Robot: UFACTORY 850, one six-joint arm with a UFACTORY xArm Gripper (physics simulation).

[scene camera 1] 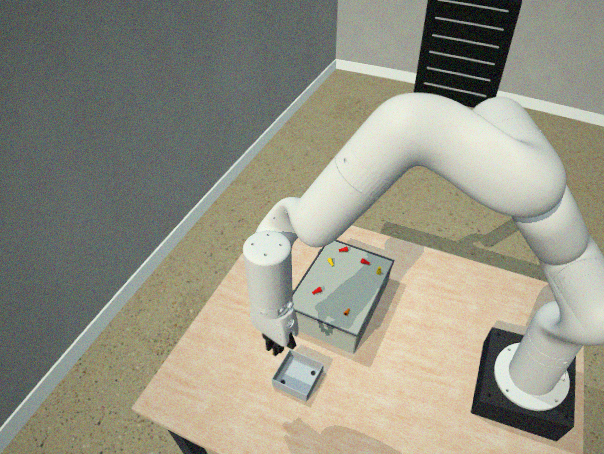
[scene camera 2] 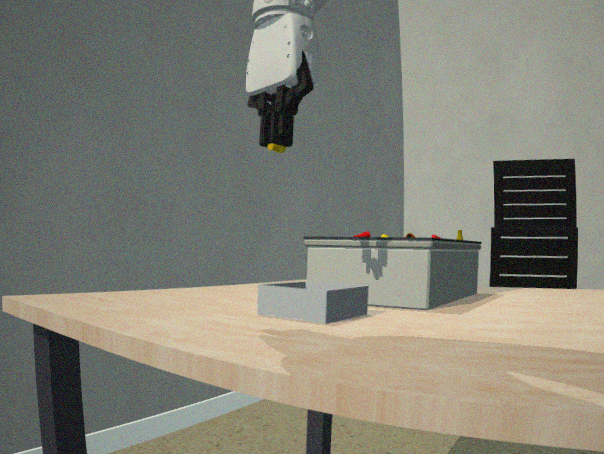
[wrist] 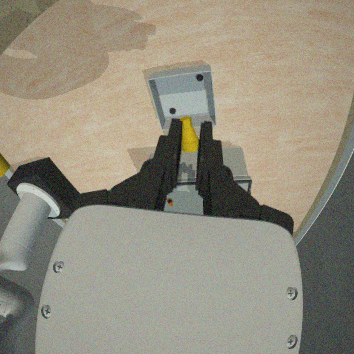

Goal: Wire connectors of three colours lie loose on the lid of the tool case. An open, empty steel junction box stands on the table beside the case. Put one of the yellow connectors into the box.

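My gripper [scene camera 1: 278, 350] [scene camera 2: 276, 144] [wrist: 190, 135] is shut on a yellow connector [scene camera 2: 276, 148] [wrist: 189, 137] and holds it high above the table. The open steel junction box [scene camera 1: 290, 390] [scene camera 2: 292, 303] [wrist: 211, 92] stands below; in the wrist view the connector's narrow end overlaps its near edge. The box's visible floor shows two dark round spots and no connector. On the lid of the tool case [scene camera 1: 322, 338] [scene camera 2: 395, 280] [wrist: 235, 160] lie two yellow connectors, one [scene camera 1: 331, 261] [scene camera 2: 384, 236] on its side and one [scene camera 1: 379, 271] [scene camera 2: 459, 235] upright.
The lid also bears red connectors [scene camera 1: 343, 249] [scene camera 1: 365, 261] [scene camera 1: 317, 290] and an orange connector [scene camera 1: 347, 312] [scene camera 2: 410, 235] [wrist: 170, 202]. The case stands close behind the box. The arm's black base [scene camera 1: 485, 390] is at the table's right side. A black drawer cabinet [scene camera 2: 535, 195] stands beyond.
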